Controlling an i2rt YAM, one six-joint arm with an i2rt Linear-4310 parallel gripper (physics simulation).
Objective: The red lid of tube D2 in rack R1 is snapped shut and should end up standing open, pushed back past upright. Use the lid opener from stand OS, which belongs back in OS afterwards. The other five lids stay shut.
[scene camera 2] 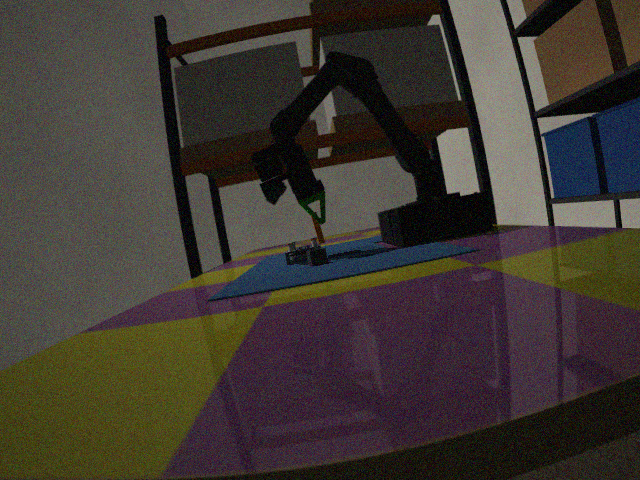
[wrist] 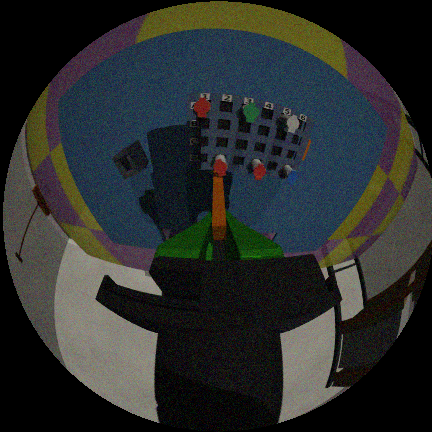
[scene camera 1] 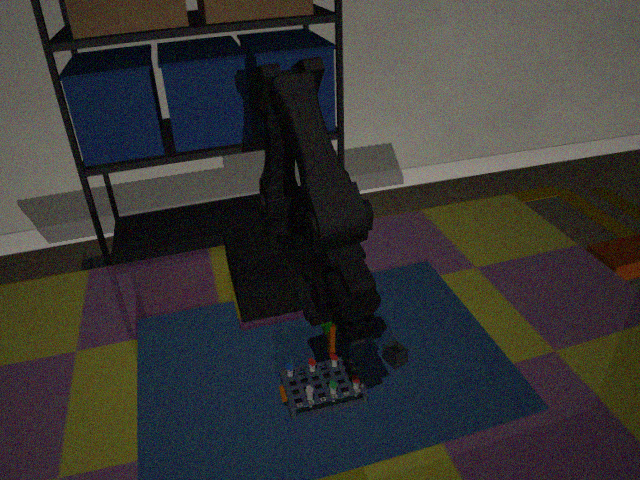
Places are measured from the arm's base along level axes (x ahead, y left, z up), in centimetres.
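Pixels of known places: gripper, fingertip midpoint: (scene camera 2: pixel 322 223) (wrist: pixel 218 216) (scene camera 1: pixel 327 330); arm's base, link origin: (scene camera 2: pixel 430 202) (scene camera 1: pixel 282 243).
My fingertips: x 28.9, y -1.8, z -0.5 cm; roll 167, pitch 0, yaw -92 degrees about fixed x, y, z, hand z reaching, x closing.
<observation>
Ahead of a thing's pixels: the offset from my fingertips to its top centre. "spot": to the spot under its first point. Level surfaces: height alone.
My gripper (scene camera 1: pixel 327 328) (scene camera 2: pixel 321 220) (wrist: pixel 218 216), with green fingers, is shut on the orange lid opener {dx +1.6, dy +0.0, dz +3.2 cm} (scene camera 1: pixel 332 339) (scene camera 2: pixel 318 232) (wrist: pixel 218 200), which points down. Its tip is at the edge of the red lid of tube D2 {dx +3.0, dy -0.2, dz -3.4 cm} (scene camera 1: pixel 334 357) (wrist: pixel 220 167), on the arm's side; whether they touch I cannot tell. That lid looks shut. Rack R1 {dx +5.5, dy -3.8, dz -3.4 cm} (scene camera 1: pixel 323 406) (wrist: pixel 232 135) also holds tubes with another D-row red lid {dx +2.6, dy -4.0, dz -3.4 cm} (scene camera 1: pixel 311 362) (wrist: pixel 259 171), a blue lid {dx +2.1, dy -7.9, dz -3.4 cm} (scene camera 1: pixel 288 367) (wrist: pixel 292 176), a red A1 lid {dx +9.0, dy +1.0, dz -3.4 cm} (wrist: pixel 202 107), a green lid {dx +8.5, dy -2.8, dz -3.4 cm} (wrist: pixel 251 112) and a white lid {dx +8.1, dy -6.6, dz -3.4 cm} (wrist: pixel 292 123).
The dark stand OS {dx +3.9, dy +11.2, dz -5.0 cm} (scene camera 1: pixel 395 354) (wrist: pixel 131 160) stands apart from the rack, on the blue mat {dz -8.2 cm} (scene camera 1: pixel 206 413) (scene camera 2: pixel 268 279) (wrist: pixel 100 95). An orange piece {spot: dx +4.9, dy -10.3, dz -5.9 cm} (scene camera 1: pixel 282 393) (wrist: pixel 306 150) is at the rack's column-6 end. The arm's shadow falls beside the rack.
</observation>
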